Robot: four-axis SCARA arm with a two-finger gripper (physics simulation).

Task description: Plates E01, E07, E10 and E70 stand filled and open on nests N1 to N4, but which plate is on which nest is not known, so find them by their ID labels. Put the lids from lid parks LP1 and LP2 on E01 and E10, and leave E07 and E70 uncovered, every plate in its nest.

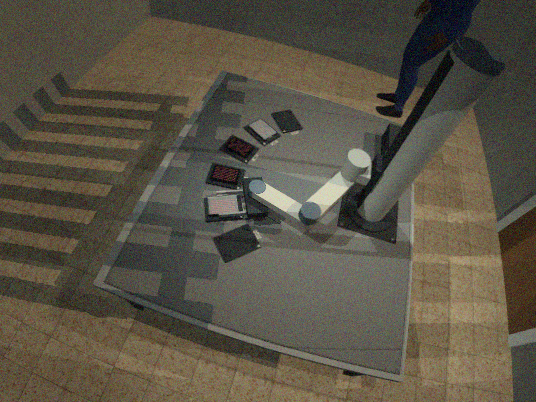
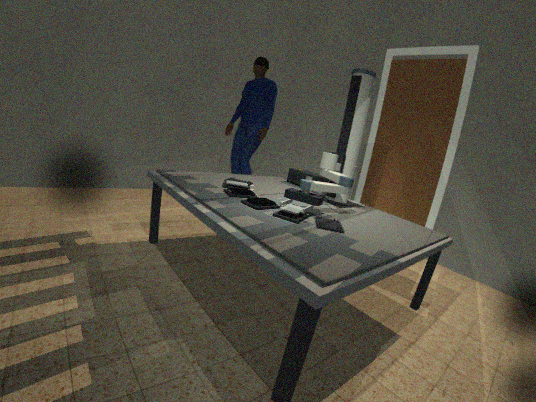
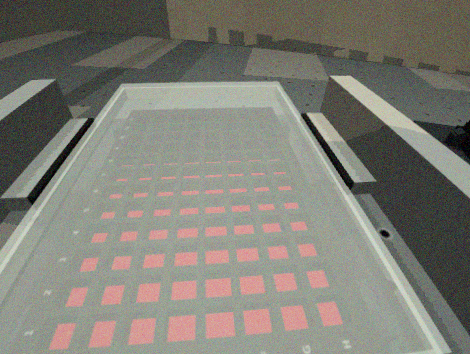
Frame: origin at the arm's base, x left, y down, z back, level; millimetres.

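Seen in the pictures: gripper, fingertip midpoint: (image 1: 217, 204) (image 2: 291, 207) (image 3: 199, 101); arm's base at its link origin: (image 1: 369, 210) (image 2: 335, 202).
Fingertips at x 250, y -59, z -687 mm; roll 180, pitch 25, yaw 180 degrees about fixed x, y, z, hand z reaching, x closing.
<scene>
Offsets run from my fingertips to a thing's middle. Level surfaces: height alone.
My gripper (image 1: 224, 205) (image 2: 296, 208) (image 3: 199, 101) is shut on a clear lid {dx -10, dy +10, dz +21 mm} (image 1: 226, 202) (image 3: 200, 97), held level by its long sides. The lid is low over an open-nest plate (image 2: 290, 216) (image 3: 218, 287) with rows of red wells; whether they touch I cannot tell. Beside it are two uncovered plates with red wells, one {dx -180, dy +27, dz -30 mm} (image 1: 225, 175) (image 2: 260, 202) next to it and another {dx -369, dy +27, dz -25 mm} (image 1: 239, 148) (image 2: 239, 192) farther along. Beyond them a pale, lidded plate {dx -532, dy +22, dz +50 mm} (image 1: 262, 130) (image 2: 239, 184) sits in its nest. The ID labels are unreadable here.
A bare dark lid park {dx +127, dy +36, dz +132 mm} (image 1: 237, 243) (image 2: 329, 224) lies at one end of the row, another bare lid park {dx -670, dy +36, dz +157 mm} (image 1: 287, 121) at the other. The arm's column (image 1: 415, 145) (image 2: 361, 130) stands on the table {dy +46 mm} (image 1: 310, 300). A person in blue (image 1: 425, 55) (image 2: 255, 110) stands beyond the table.
</scene>
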